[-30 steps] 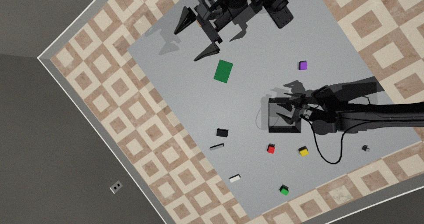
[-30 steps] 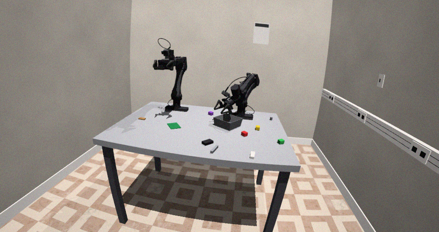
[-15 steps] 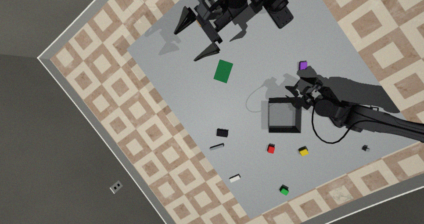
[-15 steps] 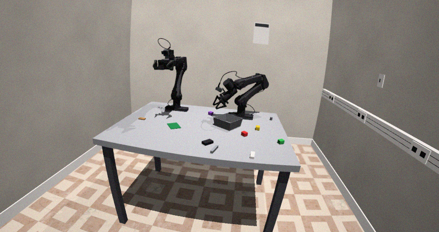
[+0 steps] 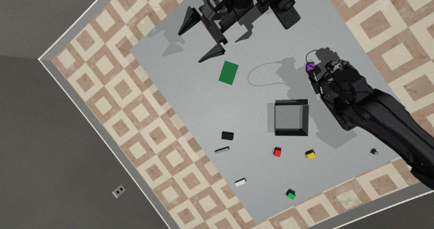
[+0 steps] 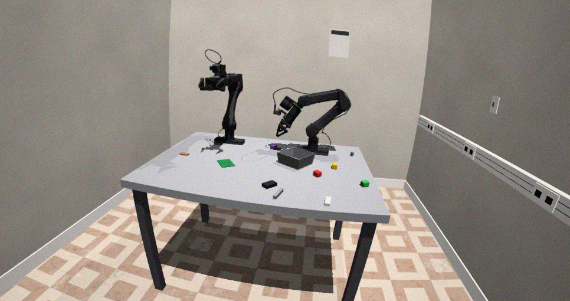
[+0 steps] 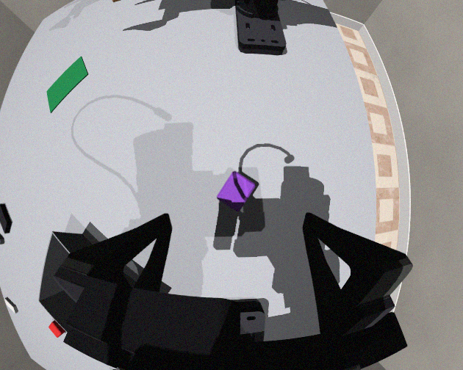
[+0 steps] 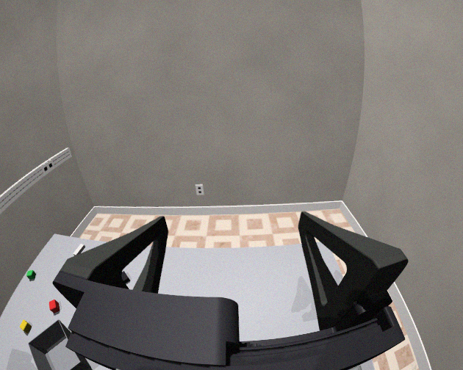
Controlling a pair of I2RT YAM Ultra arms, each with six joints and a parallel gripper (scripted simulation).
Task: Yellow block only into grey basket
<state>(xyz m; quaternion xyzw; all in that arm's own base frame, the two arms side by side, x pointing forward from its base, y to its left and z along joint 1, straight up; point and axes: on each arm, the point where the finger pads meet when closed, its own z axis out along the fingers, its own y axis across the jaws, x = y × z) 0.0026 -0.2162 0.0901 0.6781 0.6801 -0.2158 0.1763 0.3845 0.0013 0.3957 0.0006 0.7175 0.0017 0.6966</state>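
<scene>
Right now my left hand is 200 mm short of the yellow block, 360 mm to the right of it and 90 mm above it. Also, from my left hand: red block: 330 mm ahead, 270 mm to the left, 90 mm below; green card: 340 mm ahead, 210 mm to the right, 110 mm below; grey basket: 190 mm ahead, 140 mm to the left, 90 mm below.
</scene>
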